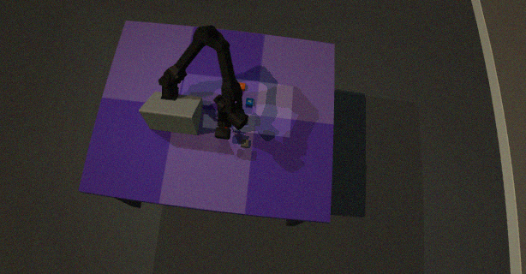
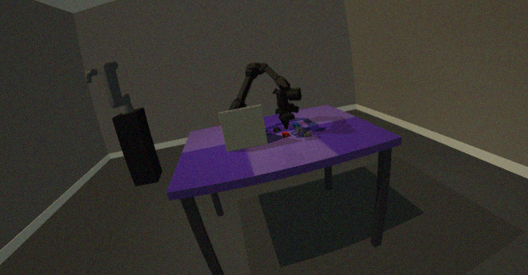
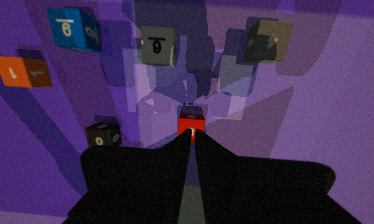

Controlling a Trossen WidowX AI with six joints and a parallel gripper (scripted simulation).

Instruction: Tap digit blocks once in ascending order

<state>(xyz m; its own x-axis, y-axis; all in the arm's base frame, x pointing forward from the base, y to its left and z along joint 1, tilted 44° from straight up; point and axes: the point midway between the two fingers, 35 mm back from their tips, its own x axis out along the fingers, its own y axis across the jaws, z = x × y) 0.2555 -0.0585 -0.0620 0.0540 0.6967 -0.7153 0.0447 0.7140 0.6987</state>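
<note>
My gripper tip is now 1 cm past the red block and 3 cm above it. Also, from my gripper tip: cream block 8 cm ahead, 4 cm to the left, 3 cm below; grey block 9 cm ahead, 7 cm to the right, 3 cm below; black block 3 cm behind, 12 cm to the left, 3 cm below.
</note>
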